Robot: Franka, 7 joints.
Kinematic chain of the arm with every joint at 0, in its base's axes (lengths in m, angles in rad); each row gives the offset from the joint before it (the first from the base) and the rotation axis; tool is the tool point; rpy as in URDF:
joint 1: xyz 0 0 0.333 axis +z
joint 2: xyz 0 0 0 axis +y
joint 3: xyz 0 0 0.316 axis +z
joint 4: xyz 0.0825 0 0 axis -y
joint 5: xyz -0.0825 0 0.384 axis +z
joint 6: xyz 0 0 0 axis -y
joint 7: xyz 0.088 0 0 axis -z
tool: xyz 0 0 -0.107 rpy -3.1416 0 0
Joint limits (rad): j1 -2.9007..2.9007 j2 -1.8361..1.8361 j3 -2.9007..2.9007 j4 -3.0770..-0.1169 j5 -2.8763..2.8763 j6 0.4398..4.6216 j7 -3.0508..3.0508
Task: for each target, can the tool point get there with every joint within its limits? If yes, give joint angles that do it. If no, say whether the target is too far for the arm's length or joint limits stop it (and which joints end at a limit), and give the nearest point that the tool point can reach.
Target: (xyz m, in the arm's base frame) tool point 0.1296 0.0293 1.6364
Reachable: no: too far | nearest point 0.0849 0.0192 1.1865 | short by 0.452 m
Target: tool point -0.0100 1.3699 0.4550
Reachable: no: too far | nearest point -0.0062 0.8545 0.4091 | short by 0.517 m
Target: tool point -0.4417 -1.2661 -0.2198
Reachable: no: too far | nearest point -0.2613 -0.7489 0.0060 | short by 0.593 m
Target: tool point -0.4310 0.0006 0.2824
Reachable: yes | joints -1.6950 -0.2886 -1.3209 -2.5762 1.5415 2.9888 -1.4917
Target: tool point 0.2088 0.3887 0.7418
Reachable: yes | joints -0.5733 1.1240 2.2680 -2.0738 -0.9243 2.5621 -1.0149
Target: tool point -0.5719 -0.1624 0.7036
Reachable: yes | joints -0.9051 -0.5851 -1.6947 -1.3674 -2.1926 3.3023 2.5480
